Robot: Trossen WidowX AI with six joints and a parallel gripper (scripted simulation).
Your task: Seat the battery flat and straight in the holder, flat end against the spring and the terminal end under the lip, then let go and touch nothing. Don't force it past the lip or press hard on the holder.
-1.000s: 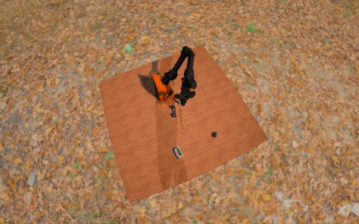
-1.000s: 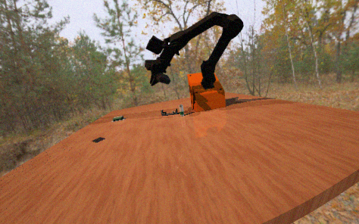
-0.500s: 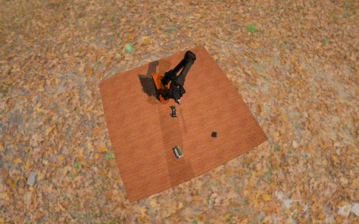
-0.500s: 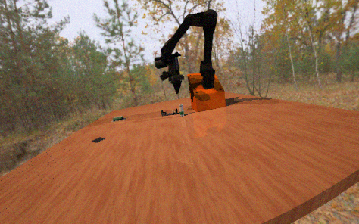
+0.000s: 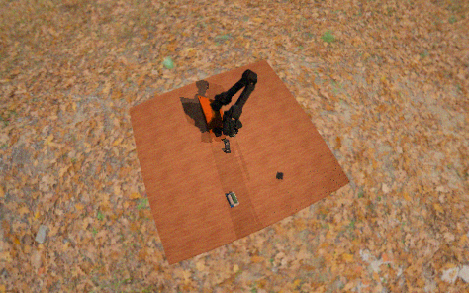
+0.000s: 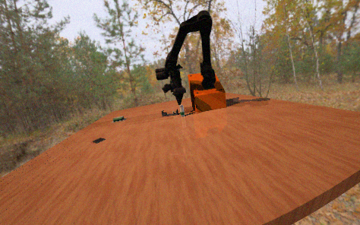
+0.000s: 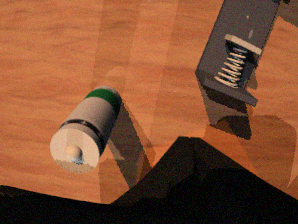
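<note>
The battery is 4 cm to the left of my gripper tip and 2 cm below it. Round my gripper tip: black remote battery door: 41 cm ahead, 17 cm to the left, 5 cm below; then white blister card: 40 cm ahead, 18 cm to the right, 5 cm below.
</note>
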